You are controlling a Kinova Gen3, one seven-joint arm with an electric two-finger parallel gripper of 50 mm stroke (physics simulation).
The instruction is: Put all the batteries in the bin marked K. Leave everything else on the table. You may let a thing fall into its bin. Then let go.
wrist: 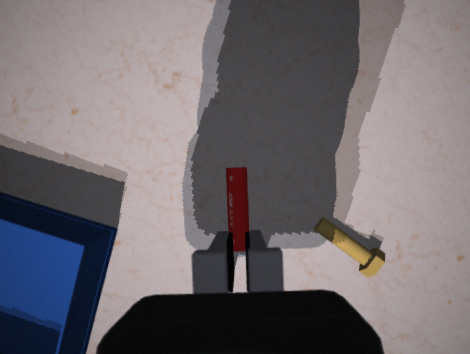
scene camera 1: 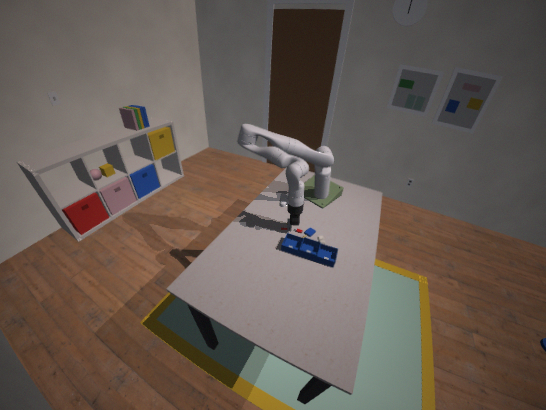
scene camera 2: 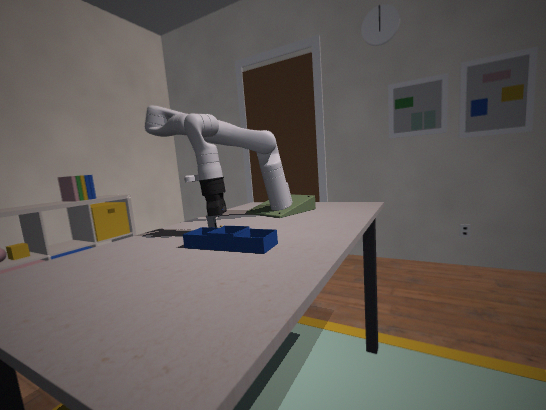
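Where they show: gripper, fingertip midpoint: [wrist: 239, 251] [scene camera 1: 289, 229]; arm's base, link origin: [scene camera 1: 321, 194] [scene camera 2: 281, 206].
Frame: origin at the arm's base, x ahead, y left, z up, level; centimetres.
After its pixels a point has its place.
Note:
A red battery [wrist: 237, 200] @[x 39.5, y -1.5, z -1.9 cm] lies lengthwise between the fingers in the wrist view; its far end sticks out past the fingertips. My gripper [wrist: 239, 251] @[x 38.0, y 0.8, z -2.8 cm] [scene camera 1: 293, 227] @[x 38.0, y 0.8, z -2.8 cm] [scene camera 2: 212, 225] @[x 38.0, y 0.8, z -2.8 cm] is shut on this battery, low at the table top. The blue three-part tray [scene camera 1: 308, 256] @[x 48.6, y 18.1, z -0.9 cm] [scene camera 2: 220, 243] @[x 48.7, y 17.5, z -1.0 cm] stands beside the gripper, and its near corner shows at the lower left of the wrist view. The bin marked K [scene camera 1: 327, 254] @[x 40.7, y 24.3, z -2.2 cm] is the right end compartment in the scene camera 1 view; its letter is too small to read there. No other battery can be made out.
A brass bolt [wrist: 350, 247] @[x 33.6, y -2.4, z -2.0 cm] lies right of the fingers in the wrist view. A red USB stick [scene camera 1: 299, 230] @[x 35.6, y 5.5, z -2.2 cm], a blue block [scene camera 1: 310, 232] @[x 33.4, y 10.9, z -1.9 cm] and a small pale object [scene camera 1: 321, 238] @[x 32.9, y 17.2, z -2.5 cm] lie between the gripper and the tray's far side. The arm's green base plate [scene camera 1: 325, 200] @[x 3.7, y 4.9, z -0.7 cm] is behind.

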